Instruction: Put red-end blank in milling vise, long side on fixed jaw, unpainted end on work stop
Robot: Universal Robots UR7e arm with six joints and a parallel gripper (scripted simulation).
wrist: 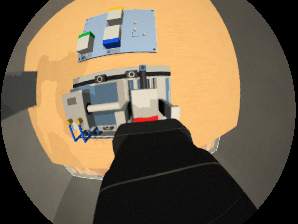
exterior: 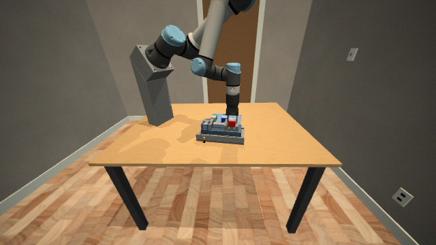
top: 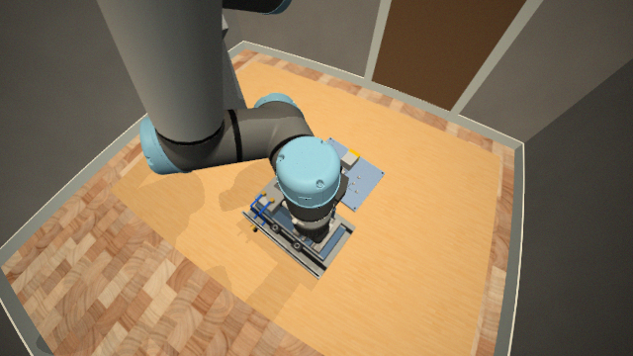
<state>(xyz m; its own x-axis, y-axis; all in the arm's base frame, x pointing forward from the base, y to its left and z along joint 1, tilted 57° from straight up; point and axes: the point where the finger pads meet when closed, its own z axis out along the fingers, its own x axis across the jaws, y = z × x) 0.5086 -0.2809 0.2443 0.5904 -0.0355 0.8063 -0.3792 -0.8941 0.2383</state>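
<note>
Right now the red-ended blank is 20 mm below my hand. The rest, counted from my hand: fixed jaw (40 mm below, 30 mm ahead, 20 mm to the right); milling vise (80 mm below, 60 mm behind, 40 mm to the left); work stop (40 mm to the left, 30 mm below, 30 mm ahead).
</note>
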